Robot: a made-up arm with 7 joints. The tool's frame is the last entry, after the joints. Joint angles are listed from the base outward. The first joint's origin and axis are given. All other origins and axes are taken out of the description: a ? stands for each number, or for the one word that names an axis. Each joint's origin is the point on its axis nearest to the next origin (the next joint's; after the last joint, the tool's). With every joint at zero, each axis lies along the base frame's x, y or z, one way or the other. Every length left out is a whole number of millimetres.
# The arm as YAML. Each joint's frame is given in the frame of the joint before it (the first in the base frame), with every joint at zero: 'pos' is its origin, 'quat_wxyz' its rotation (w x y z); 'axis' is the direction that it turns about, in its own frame. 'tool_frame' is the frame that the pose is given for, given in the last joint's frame.
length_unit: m
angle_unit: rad
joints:
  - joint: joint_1
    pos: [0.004, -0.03, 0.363]
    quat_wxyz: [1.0, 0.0, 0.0, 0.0]
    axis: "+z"
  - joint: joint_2
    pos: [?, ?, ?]
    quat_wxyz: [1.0, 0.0, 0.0, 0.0]
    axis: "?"
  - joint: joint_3
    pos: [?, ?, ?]
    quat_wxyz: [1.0, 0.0, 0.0, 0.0]
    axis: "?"
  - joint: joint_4
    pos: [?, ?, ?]
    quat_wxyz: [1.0, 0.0, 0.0, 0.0]
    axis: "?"
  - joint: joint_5
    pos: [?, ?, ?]
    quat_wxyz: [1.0, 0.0, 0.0, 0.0]
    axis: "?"
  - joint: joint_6
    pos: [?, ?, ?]
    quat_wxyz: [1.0, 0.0, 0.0, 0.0]
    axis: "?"
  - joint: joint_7
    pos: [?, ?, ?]
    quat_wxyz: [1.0, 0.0, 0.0, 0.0]
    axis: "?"
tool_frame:
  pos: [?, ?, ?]
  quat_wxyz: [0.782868, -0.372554, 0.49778, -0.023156]
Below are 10 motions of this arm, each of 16 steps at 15 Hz.
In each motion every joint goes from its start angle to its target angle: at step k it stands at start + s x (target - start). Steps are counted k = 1, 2, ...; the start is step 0. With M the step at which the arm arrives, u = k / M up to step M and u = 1 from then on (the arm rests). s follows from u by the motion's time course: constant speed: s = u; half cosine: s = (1 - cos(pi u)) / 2; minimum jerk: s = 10 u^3 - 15 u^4 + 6 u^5.
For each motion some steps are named. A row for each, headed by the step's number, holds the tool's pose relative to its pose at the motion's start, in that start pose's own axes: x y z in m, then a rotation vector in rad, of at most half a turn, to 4 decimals.
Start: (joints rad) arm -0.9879 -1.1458 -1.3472 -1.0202 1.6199 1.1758 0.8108
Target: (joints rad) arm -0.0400 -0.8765 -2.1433 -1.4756 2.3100 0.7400 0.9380
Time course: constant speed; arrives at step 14
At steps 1, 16:
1: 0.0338 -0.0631 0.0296 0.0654 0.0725 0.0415
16: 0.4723 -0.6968 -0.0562 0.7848 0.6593 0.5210

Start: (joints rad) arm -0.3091 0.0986 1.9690 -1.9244 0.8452 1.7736 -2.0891
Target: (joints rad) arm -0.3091 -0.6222 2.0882 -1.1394 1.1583 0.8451 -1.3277
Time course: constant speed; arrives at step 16
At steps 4, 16:
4: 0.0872 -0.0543 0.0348 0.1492 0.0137 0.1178
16: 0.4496 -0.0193 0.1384 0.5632 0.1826 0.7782

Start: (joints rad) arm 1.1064 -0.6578 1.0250 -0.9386 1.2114 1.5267 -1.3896
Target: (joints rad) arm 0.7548 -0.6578 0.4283 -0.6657 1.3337 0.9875 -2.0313
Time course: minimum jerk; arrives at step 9
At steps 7, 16:
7: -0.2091 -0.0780 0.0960 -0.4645 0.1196 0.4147
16: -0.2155 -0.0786 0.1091 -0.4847 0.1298 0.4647

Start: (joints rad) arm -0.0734 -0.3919 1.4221 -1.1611 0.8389 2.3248 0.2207
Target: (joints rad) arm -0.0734 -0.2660 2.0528 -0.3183 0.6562 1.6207 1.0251
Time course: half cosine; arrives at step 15
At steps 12, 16:
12: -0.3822 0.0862 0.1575 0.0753 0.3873 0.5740
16: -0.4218 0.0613 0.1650 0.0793 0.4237 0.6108

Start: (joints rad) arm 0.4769 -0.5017 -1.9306 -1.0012 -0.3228 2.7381 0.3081
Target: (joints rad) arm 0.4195 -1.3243 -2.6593 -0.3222 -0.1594 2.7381 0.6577
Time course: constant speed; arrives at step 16
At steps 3, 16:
3: 0.0707 -0.1370 -0.0898 0.0992 0.1334 -0.2092
16: 0.0426 -0.5552 -0.4752 0.2193 0.4870 -1.0015

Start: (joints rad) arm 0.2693 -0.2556 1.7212 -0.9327 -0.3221 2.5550 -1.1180
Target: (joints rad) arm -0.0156 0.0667 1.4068 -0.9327 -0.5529 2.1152 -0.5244
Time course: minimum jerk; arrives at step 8
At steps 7, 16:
7: -0.2584 0.1644 -0.3962 0.2153 1.1341 0.4602
16: -0.2651 0.1665 -0.4014 0.2170 1.1550 0.4654

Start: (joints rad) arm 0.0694 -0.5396 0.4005 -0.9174 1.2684 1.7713 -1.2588
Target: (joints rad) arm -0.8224 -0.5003 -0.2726 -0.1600 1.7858 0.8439 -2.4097
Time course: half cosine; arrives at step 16
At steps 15, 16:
15: 0.1002 0.1293 0.2386 -0.9326 -0.2878 1.4633
16: 0.1033 0.1338 0.2362 -0.9267 -0.2897 1.4840

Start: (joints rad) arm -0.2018 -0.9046 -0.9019 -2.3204 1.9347 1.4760 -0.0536
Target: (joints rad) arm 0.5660 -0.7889 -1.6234 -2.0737 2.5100 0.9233 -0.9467
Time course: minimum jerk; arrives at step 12
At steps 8, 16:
8: 0.0048 -0.1765 0.0510 -0.1592 -0.7012 0.6730
16: 0.0025 -0.2215 0.0604 -0.2333 -0.9530 0.7560

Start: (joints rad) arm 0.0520 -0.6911 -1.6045 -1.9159 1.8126 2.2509 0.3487
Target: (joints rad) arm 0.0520 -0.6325 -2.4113 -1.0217 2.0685 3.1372 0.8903
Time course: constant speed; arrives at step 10
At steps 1, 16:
1: -0.0729 0.0109 0.0345 0.1155 -0.1158 0.0649
16: -0.7038 -0.0537 -0.0731 0.9410 -0.8108 1.0760

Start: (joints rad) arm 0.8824 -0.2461 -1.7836 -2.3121 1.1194 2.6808 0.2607
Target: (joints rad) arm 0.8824 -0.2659 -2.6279 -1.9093 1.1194 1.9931 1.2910
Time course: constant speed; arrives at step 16
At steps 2, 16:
2: -0.0013 -0.0439 0.0526 0.1601 0.1042 -0.0030
16: -0.0999 -0.4844 0.2648 1.1167 0.7833 0.0613

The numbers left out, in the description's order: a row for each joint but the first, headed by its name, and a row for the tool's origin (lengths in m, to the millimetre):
joint_2: xyz 0.013 0.024 0.0, axis +y
joint_3: xyz -0.006 0.0 0.29, axis +z
joint_4: xyz 0.114 -0.035 0.0, axis -y
joint_5: xyz -0.114 0.0 0.513, axis +z
joint_6: xyz -0.011 -0.025 0.0, axis -y
joint_7: xyz 0.123 0.0 0.019, axis -z
tool: xyz -0.01 0.016 0.0

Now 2 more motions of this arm.
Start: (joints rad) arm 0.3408 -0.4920 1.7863 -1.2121 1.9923 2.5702 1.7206
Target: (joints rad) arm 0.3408 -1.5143 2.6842 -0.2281 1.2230 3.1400 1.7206
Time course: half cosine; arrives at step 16
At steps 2, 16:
2: 0.0361 -0.0096 -0.0236 -0.0406 -0.0380 -0.0256
16: 0.5947 -0.5831 -0.0864 -0.7402 -0.2320 -0.3992

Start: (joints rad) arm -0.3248 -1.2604 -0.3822 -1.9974 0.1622 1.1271 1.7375
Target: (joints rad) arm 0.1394 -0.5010 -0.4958 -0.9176 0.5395 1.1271 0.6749
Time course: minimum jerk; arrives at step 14
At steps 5, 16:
5: -0.0679 0.0023 0.0087 -0.2733 -0.1573 0.1619
16: -0.2301 0.0571 -0.0793 -1.0611 -0.8394 0.6597

